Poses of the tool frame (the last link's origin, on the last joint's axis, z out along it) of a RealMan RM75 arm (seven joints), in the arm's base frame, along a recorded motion.
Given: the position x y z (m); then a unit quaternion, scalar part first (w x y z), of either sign.
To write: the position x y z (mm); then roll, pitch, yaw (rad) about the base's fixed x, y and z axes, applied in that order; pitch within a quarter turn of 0, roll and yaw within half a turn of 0. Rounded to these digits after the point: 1 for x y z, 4 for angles.
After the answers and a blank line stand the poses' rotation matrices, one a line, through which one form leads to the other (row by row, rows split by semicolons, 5 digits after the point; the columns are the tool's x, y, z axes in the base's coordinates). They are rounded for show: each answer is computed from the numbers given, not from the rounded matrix.
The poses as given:
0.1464 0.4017 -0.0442 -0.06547 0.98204 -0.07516 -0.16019
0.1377 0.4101 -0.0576 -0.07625 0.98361 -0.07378 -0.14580
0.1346 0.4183 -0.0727 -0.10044 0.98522 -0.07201 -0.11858
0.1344 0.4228 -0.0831 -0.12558 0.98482 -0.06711 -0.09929
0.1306 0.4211 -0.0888 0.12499 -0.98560 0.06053 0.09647
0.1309 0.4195 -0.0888 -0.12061 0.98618 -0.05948 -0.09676
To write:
146.4 401.7 -44.2 -3.0309 0.3304 -0.1343
137.7 410.1 -57.6 -3.0066 0.3027 -0.1291
134.6 418.3 -72.7 -2.9538 0.2507 -0.1222
134.4 422.8 -83.1 -2.8998 0.2141 -0.1100
130.6 421.1 -88.8 -2.8994 0.2068 -0.0974
130.9 419.5 -88.8 -2.9082 0.2067 -0.0962

0.93738 -0.16860 -0.30478; -0.12665 -0.98013 0.15267; -0.32447 -0.10451 -0.94011
0.94660 -0.16738 -0.27557; -0.12291 -0.97748 0.17151; -0.29807 -0.12849 -0.94586
0.96151 -0.16571 -0.21919; -0.11807 -0.96945 0.21499; -0.24812 -0.18083 -0.95170
0.97128 -0.15712 -0.17871; -0.10724 -0.95945 0.26067; -0.21242 -0.23402 -0.94874
0.97406 -0.14343 -0.17503; -0.09520 -0.96143 0.25806; -0.20529 -0.23470 -0.95014
0.97420 -0.14066 -0.17650; -0.09398 -0.96383 0.24940; -0.20519 -0.22638 -0.95218

